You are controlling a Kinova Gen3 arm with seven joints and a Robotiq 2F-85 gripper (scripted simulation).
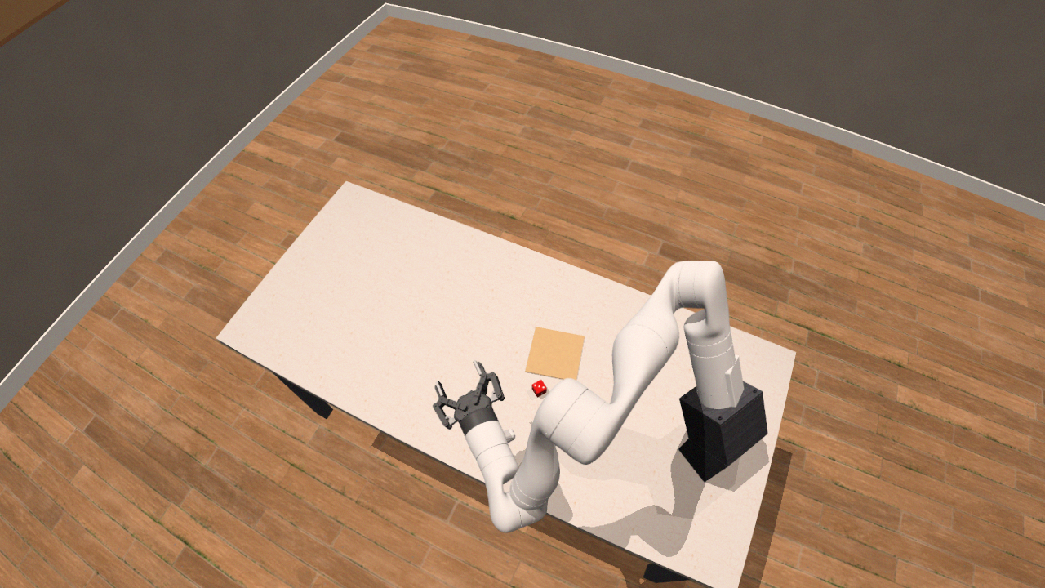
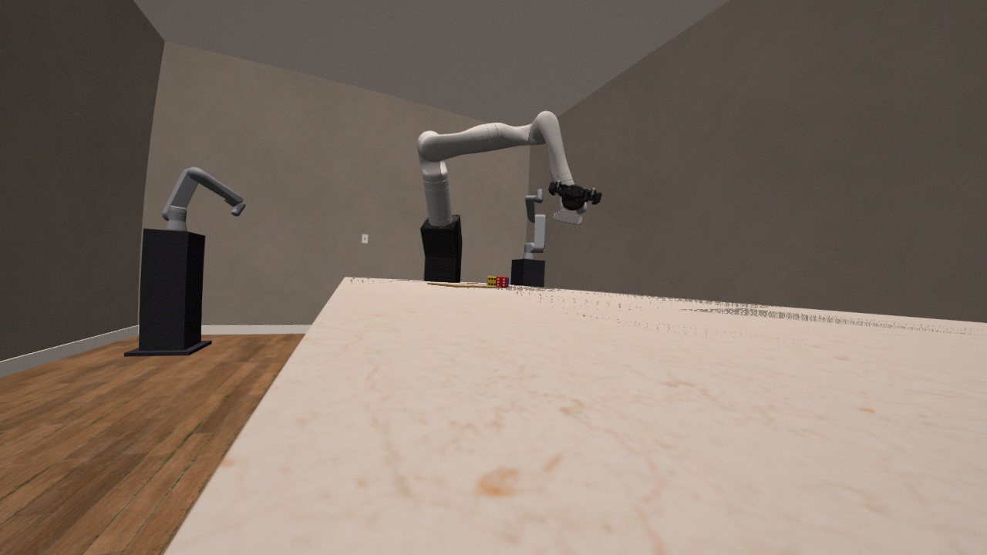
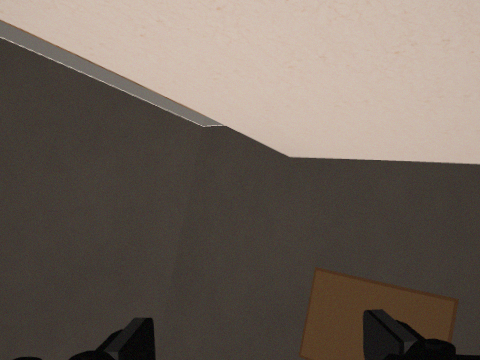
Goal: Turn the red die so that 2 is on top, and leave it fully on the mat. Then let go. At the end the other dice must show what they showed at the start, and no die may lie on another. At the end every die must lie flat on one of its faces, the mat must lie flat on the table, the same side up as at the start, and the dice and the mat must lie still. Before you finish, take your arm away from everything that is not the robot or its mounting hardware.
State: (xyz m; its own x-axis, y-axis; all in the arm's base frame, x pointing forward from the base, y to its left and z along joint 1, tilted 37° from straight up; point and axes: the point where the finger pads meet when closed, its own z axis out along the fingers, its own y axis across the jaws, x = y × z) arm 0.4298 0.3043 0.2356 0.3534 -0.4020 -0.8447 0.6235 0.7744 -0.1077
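Right now my hand is 26 cm above the red die, 14 cm to the left of it and 13 cm past it. Round my hand: blue die 26 cm below, 23 cm behind, 8 cm to the right; then yellow die 26 cm below, 20 cm behind, 14 cm to the right; then tan mat 28 cm below, 26 cm to the right, 13 cm behind.
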